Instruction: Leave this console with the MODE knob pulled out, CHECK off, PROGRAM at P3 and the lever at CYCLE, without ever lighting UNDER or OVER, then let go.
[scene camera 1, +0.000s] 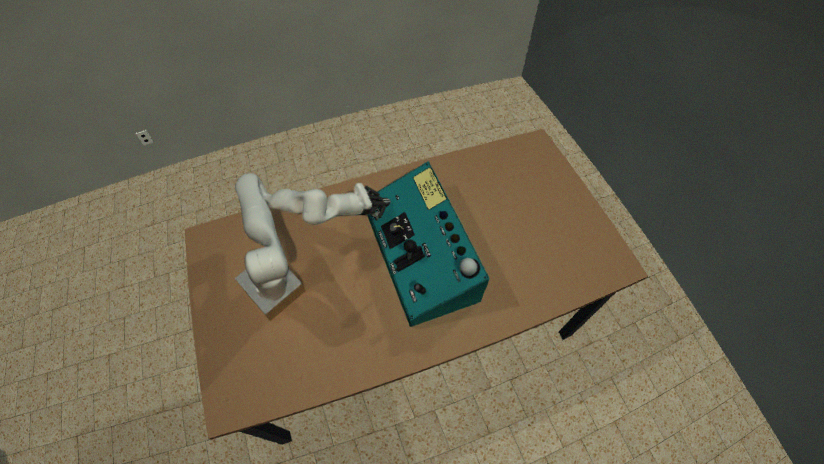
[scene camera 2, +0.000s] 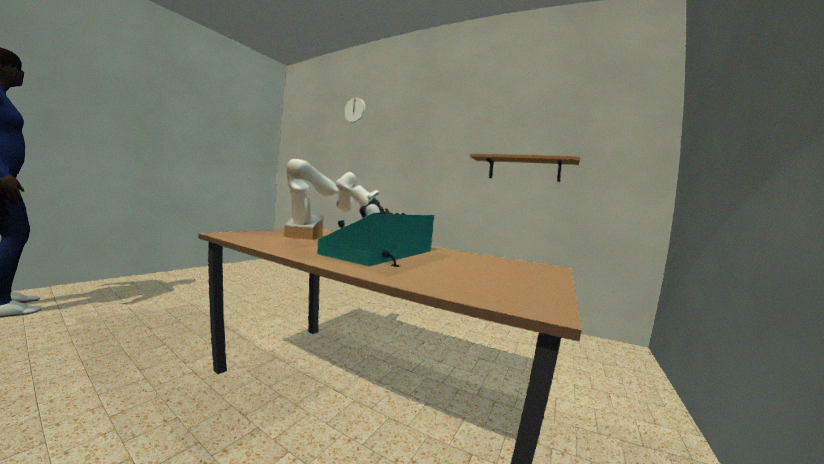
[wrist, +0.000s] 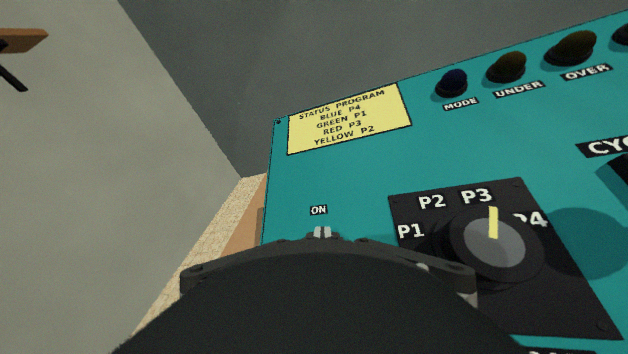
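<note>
The teal console (scene camera 1: 441, 282) (scene camera 2: 374, 239) (wrist: 345, 185) stands on the table. My gripper (scene camera 1: 387, 201) (wrist: 322, 237) is shut and empty, with its fingertips at the panel just below the ON label (wrist: 318, 210). The gripper hides the CHECK switch, so its position cannot be told. The PROGRAM knob (scene camera 1: 396, 228) (wrist: 495, 245) has its yellow pointer near P3, on the P4 side in the wrist view. The black lever ball (scene camera 1: 409, 246) stands over its slot; its exact stop is unclear. A small black knob (scene camera 1: 419, 287) sits near the console's front corner; its label is unreadable. The UNDER lamp (wrist: 507, 66) and OVER lamp (wrist: 571, 47) look dark.
A yellow status card (scene camera 1: 429, 189) (wrist: 350, 119) lists colours and programs. The blue MODE lamp (scene camera 1: 442, 214) (wrist: 452, 82) looks dark. A pale dome (scene camera 1: 469, 266) sits on the console beyond the lamp row. The wooden table (scene camera 1: 553, 219) (scene camera 2: 490, 288) carries the arm's base (scene camera 1: 269, 293).
</note>
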